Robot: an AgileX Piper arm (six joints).
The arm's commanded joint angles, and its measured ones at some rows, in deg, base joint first. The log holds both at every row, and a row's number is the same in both.
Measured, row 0:
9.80 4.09 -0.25 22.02 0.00 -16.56
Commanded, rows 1 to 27:
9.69 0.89 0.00 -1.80 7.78 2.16
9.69 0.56 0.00 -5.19 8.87 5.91
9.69 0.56 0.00 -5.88 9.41 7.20
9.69 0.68 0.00 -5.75 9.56 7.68
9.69 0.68 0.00 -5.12 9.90 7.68
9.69 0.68 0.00 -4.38 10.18 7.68
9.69 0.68 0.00 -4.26 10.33 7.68
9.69 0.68 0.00 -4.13 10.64 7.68
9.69 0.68 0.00 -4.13 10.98 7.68
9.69 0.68 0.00 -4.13 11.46 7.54
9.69 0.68 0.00 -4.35 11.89 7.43
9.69 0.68 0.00 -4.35 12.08 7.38
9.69 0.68 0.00 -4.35 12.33 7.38
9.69 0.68 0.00 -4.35 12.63 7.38
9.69 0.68 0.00 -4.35 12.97 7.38
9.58 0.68 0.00 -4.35 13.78 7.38
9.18 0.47 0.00 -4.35 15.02 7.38
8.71 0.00 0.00 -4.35 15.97 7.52
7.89 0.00 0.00 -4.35 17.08 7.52
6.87 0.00 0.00 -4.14 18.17 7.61
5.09 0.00 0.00 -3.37 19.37 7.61
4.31 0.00 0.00 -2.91 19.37 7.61
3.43 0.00 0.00 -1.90 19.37 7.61
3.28 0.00 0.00 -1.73 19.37 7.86
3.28 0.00 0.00 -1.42 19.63 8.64
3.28 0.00 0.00 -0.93 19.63 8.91
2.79 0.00 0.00 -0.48 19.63 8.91
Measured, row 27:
3.76 0.33 0.02 -1.87 19.56 8.06
